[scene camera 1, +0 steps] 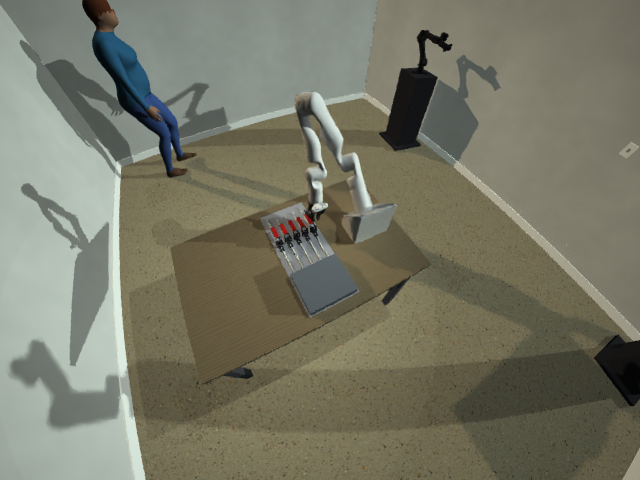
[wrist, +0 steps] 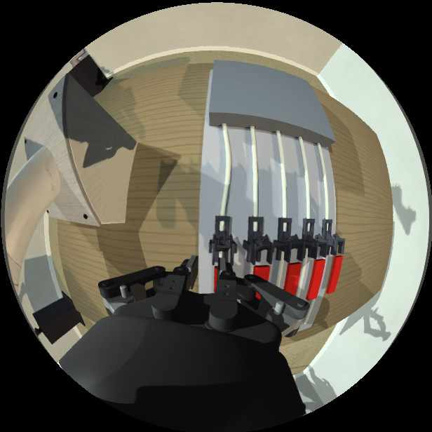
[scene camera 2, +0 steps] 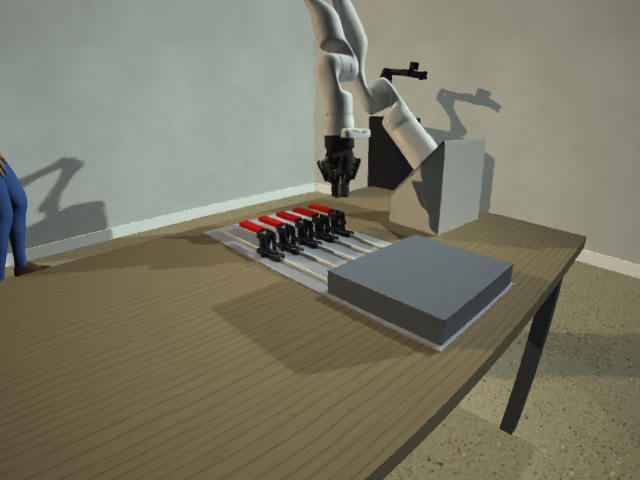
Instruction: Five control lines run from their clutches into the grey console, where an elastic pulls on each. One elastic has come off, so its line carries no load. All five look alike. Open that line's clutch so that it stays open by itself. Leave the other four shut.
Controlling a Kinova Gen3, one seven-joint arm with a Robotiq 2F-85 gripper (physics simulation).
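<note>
The grey console sits on a pale base plate. Five pale lines run into it from five black clutches, whose red handles all lie down. In the wrist view the leftmost line bows sideways; the other four look nearly straight. Its clutch is the one nearest the robot's base, and my fingers hide most of its red handle. My gripper hangs above and beside that handle, pointing down, fingers partly open with a narrow gap and nothing between them.
The row of other clutches stands close beside on the same plate. The arm's grey wedge-shaped mount stands on the wooden table. A person stands beyond the table.
</note>
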